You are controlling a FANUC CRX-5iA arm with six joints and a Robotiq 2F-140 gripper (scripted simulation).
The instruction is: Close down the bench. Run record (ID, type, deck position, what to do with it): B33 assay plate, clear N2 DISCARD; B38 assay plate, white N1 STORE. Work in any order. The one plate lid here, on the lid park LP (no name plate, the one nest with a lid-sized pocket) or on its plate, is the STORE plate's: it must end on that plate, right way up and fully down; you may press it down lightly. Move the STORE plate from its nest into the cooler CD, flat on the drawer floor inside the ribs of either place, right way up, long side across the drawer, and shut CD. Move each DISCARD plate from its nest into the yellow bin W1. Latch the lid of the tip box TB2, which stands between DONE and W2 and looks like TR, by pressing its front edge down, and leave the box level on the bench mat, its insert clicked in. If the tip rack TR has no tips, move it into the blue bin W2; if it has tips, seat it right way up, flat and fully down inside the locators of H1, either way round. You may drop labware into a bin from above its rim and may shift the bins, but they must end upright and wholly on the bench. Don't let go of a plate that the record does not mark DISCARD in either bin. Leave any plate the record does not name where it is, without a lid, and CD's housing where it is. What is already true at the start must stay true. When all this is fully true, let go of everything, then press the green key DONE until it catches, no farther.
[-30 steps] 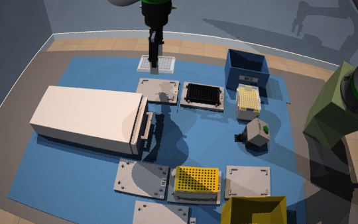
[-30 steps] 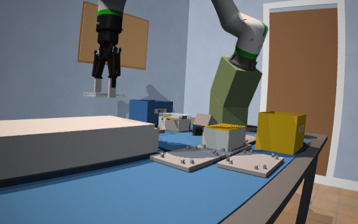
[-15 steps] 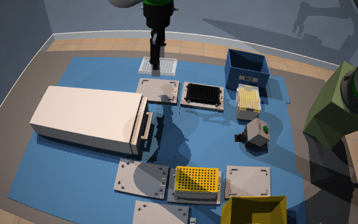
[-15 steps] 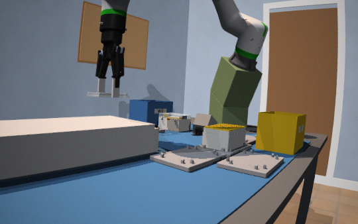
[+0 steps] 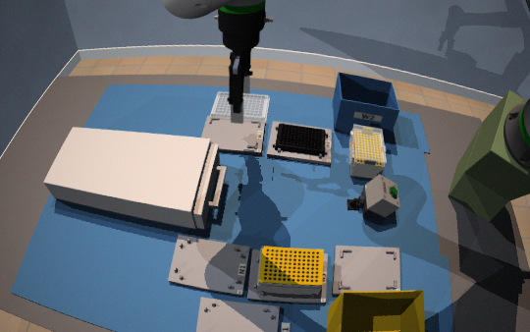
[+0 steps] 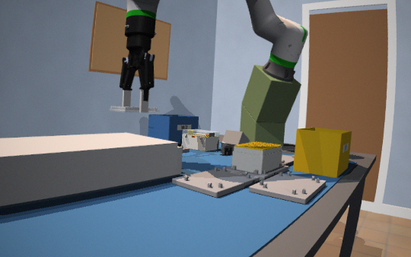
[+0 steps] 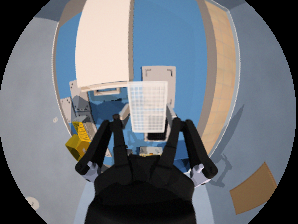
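Now: the yellow bin W1 520 mm to the left of my hand, 270 mm behind it and 130 mm below it. Round my hand: cooler drawer 190 mm ahead, 140 mm below, 130 mm to the left; then clear plate 20 mm below; then black plate 160 mm behind, 150 mm below, 20 mm to the right.
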